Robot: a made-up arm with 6 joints.
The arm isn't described. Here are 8 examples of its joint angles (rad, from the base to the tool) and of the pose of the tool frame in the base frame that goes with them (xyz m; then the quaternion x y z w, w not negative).
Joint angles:
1: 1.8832 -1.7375 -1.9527 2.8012 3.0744 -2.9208
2: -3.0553 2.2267 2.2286 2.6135 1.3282 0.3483
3: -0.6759 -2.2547 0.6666 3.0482 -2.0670 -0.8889
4: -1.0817 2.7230 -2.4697 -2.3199 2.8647 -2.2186
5: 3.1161 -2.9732 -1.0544 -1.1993 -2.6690 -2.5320
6: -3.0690 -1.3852 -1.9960 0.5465 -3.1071 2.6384
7: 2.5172 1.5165 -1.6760 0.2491 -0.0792 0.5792
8: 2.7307 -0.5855 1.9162 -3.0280 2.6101 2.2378
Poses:
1: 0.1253 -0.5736 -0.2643 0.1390 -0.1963 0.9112 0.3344
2: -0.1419 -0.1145 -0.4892 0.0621 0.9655 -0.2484 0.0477
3: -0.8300 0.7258 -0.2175 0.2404 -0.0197 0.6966 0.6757
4: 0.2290 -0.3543 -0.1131 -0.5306 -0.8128 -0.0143 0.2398
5: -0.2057 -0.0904 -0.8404 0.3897 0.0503 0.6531 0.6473
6: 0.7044 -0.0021 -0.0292 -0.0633 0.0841 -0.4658 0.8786
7: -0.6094 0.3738 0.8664 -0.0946 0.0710 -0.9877 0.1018
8: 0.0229 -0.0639 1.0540 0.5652 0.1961 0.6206 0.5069
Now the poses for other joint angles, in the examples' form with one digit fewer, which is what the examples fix.
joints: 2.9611 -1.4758 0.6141 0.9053 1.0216 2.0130
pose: 1.167 -0.334 0.705 0.347 0.098 -0.342 0.868
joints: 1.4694 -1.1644 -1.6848 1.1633 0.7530 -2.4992
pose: -0.210 -0.927 -0.003 0.878 -0.199 -0.315 0.301
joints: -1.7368 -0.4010 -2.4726 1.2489 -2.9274 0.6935
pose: 0.105 0.412 0.571 0.176 0.082 -0.899 0.392
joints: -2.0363 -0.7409 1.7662 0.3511 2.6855 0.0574
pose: 0.137 0.118 1.014 -0.754 -0.584 -0.296 0.053
